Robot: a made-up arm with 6 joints.
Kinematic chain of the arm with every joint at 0, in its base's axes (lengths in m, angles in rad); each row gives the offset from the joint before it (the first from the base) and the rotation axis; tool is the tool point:
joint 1: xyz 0 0 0.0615 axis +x
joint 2: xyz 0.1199 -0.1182 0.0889 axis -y
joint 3: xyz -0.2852 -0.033 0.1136 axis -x
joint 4: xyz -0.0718 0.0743 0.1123 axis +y
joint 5: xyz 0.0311 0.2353 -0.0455 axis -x
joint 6: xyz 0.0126 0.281 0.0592 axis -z
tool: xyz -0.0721 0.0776 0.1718
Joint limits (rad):
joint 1: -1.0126..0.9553
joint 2: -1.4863..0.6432
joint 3: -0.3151..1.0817
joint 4: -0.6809..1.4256
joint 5: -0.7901..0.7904
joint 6: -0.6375..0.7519
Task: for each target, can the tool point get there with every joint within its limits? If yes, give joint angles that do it. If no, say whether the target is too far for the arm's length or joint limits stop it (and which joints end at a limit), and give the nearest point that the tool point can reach.
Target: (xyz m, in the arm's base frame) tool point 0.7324 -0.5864 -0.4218
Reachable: no: joint limits stop it (at a limit: joint 1, joint 2, joint 3, joint 5, joint 6) | nearest point 0.2469 -0.3318 -0.3635 | short by 0.551 m
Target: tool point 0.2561 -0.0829 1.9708
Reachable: no: too far | nearest point 0.1860 -0.0422 1.0342 | short by 0.940 m
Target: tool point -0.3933 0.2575 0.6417
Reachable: yes | joints -0.0476 0.3639 -0.1935 0.2436 -0.5948 0.0034
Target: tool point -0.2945 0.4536 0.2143
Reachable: yes | joints -0.0619 -1.0836 0.9752 0.6417 0.0755 0.1613
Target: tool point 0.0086 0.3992 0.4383
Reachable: yes | joints 0.3565 -1.1771 0.7926 0.6556 -0.3744 0.4561
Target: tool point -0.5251 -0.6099 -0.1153
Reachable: no: joint limits stop it (at a limit: joint 1, joint 3, joint 5, joint 6) | nearest point -0.3548 -0.2751 -0.3026 | short by 0.420 m
